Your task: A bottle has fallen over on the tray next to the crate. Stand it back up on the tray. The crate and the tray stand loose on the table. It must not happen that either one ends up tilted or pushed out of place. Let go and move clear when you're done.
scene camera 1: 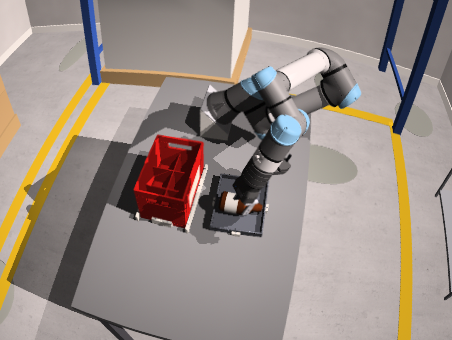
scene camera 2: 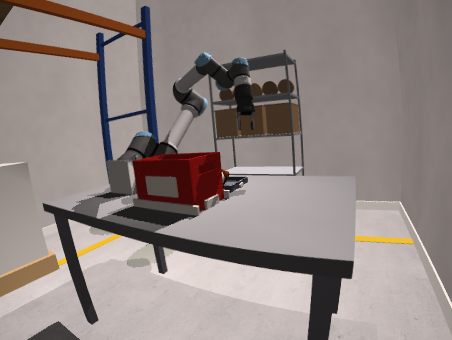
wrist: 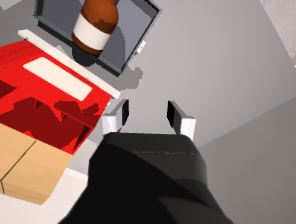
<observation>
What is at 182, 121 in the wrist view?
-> My gripper.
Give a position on a red crate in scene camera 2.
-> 187, 180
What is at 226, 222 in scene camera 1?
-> A tray.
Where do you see a red crate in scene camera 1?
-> At 162, 161
</observation>
